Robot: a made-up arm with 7 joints.
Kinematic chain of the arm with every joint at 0, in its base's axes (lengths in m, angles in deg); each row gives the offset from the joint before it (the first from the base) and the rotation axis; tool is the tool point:
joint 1: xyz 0 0 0.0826 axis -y
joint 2: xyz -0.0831 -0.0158 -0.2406 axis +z
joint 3: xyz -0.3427 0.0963 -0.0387 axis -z
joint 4: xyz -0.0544 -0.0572 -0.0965 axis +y
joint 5: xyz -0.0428 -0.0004 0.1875 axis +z
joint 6: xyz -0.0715 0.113 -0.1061 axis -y
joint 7: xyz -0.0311 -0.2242 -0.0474 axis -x
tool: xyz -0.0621 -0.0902 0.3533
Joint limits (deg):
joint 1: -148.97..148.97
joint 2: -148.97..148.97
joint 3: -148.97..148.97
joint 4: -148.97..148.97
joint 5: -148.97..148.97
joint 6: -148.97..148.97
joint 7: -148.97..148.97
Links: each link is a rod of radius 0.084 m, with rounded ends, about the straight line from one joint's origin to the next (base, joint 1, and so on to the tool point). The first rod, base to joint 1, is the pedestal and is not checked.
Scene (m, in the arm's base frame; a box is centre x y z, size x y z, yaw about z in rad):
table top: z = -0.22
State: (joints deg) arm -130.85 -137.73 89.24 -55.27 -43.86 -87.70 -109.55
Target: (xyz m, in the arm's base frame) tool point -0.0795 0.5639 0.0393
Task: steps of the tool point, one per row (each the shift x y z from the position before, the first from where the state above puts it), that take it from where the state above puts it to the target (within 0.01 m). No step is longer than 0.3 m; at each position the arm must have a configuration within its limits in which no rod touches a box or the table.
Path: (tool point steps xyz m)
1: -0.0337 0.2580 -0.0926
2: 0.0750 0.2672 -0.0427
3: 0.1692 0.2190 0.0078
4: 0.2256 0.1282 0.0419
5: 0.1978 0.0038 -0.0217
6: 0.1752 -0.0594 0.0302
7: 0.1201 -0.1117 0.0598

